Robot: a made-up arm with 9 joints.
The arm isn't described. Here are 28 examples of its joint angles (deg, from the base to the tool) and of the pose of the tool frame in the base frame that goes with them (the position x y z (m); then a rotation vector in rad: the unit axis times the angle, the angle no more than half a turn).
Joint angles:
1: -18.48 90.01 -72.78 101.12 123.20 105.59 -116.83 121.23 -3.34
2: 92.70 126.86 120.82 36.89 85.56 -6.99 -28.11 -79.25 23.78
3: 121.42 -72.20 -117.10 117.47 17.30 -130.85 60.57 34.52 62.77
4: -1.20 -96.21 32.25 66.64 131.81 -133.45 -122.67 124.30 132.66
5: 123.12 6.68 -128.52 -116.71 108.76 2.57 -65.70 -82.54 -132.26
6: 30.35 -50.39 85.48 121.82 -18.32 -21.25 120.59 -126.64 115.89
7: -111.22 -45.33 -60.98 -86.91 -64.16 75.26 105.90 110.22 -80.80
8: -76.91 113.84 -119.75 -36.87 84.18 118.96 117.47 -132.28 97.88
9: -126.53 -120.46 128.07 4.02 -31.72 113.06 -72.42 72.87 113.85
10: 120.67 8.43 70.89 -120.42 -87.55 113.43 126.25 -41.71 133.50
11: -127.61 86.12 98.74 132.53 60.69 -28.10 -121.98 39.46 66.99
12: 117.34 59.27 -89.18 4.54 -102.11 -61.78 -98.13 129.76 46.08
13: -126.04 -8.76 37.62 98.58 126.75 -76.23 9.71 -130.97 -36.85
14: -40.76 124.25 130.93 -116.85 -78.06 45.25 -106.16 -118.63 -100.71
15: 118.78 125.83 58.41 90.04 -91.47 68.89 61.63 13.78 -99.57
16: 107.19 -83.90 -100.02 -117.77 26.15 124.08 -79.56 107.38 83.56
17: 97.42 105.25 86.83 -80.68 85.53 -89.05 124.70 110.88 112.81
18: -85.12 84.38 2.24 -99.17 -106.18 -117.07 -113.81 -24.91 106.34
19: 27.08 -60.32 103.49 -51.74 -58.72 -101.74 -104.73 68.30 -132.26
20: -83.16 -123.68 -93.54 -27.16 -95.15 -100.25 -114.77 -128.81 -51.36
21: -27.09 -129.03 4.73 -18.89 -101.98 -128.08 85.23 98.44 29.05
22: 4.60 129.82 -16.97 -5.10 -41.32 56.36 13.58 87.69 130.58
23: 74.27 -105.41 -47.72 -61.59 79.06 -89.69 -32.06 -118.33 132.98
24: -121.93 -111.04 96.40 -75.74 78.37 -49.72 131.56 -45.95 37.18
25: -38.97 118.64 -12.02 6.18 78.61 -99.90 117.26 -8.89 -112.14
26: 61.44 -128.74 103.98 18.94 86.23 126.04 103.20 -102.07 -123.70
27: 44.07 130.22 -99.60 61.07 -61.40 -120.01 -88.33 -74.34 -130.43
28: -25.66 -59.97 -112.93 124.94 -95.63 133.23 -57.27 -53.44 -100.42
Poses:
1: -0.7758 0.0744 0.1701 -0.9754 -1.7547 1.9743
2: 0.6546 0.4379 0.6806 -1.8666 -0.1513 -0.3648
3: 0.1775 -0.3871 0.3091 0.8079 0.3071 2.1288
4: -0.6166 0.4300 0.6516 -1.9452 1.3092 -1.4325
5: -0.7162 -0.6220 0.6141 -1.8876 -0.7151 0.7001
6: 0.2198 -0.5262 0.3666 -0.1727 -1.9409 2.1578
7: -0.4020 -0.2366 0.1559 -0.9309 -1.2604 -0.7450
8: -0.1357 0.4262 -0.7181 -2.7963 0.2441 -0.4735
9: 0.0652 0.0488 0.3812 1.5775 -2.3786 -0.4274
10: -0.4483 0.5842 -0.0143 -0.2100 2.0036 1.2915
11: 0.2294 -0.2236 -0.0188 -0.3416 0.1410 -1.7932
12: 0.0524 0.1984 0.5530 -0.8129 -2.4533 -0.2989
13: -0.4252 -0.6632 0.0514 -1.7461 -1.3950 1.8646
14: -0.8123 0.3970 0.5037 0.4879 -1.5823 -0.3626
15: -0.3444 -0.2121 0.3211 -1.0420 -0.7969 -1.3087
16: 0.2737 -0.4403 0.7027 -1.0312 -1.1019 0.0871
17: -0.0183 -0.7664 1.1518 1.1542 -0.9282 -0.5465
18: 0.8124 -0.4185 -0.0621 0.6651 1.3245 2.6434
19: -0.7395 -0.0904 0.1969 -1.5160 0.5716 1.2011
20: 0.2168 -0.5453 -0.0497 0.3136 2.4739 -0.5925
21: -0.1299 -0.3985 0.7629 1.1717 0.0587 1.5121
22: 0.0382 0.0644 0.4537 -0.0576 -0.7262 -1.9177
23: 0.3508 -0.4667 1.0991 -2.3482 -0.4516 0.3806
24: -0.6345 0.5330 -0.4863 -0.2196 -0.3027 -0.6578
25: 0.2809 -0.6272 0.6222 0.5111 -1.6323 -1.5781
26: 0.3105 0.4098 -0.3140 0.4000 0.6164 0.3489
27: 0.3401 -0.3325 0.6960 -0.0107 -0.4960 2.3938
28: 1.0300 0.0033 0.5569 -0.7989 1.2984 -1.2515
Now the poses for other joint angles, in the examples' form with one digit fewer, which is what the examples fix.
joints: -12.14 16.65 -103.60 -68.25 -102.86 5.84 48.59 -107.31 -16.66
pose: -0.393 0.140 0.552 1.611 0.181 0.061
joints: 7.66 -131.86 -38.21 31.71 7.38 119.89 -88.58 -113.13 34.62
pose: -0.008 0.461 0.392 0.661 -0.135 1.322
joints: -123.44 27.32 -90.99 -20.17 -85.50 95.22 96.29 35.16 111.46
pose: 0.126 -0.062 0.436 -0.535 0.659 -0.352
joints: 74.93 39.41 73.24 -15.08 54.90 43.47 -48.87 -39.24 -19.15
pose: -0.632 -0.203 0.876 -0.301 -0.599 -1.032
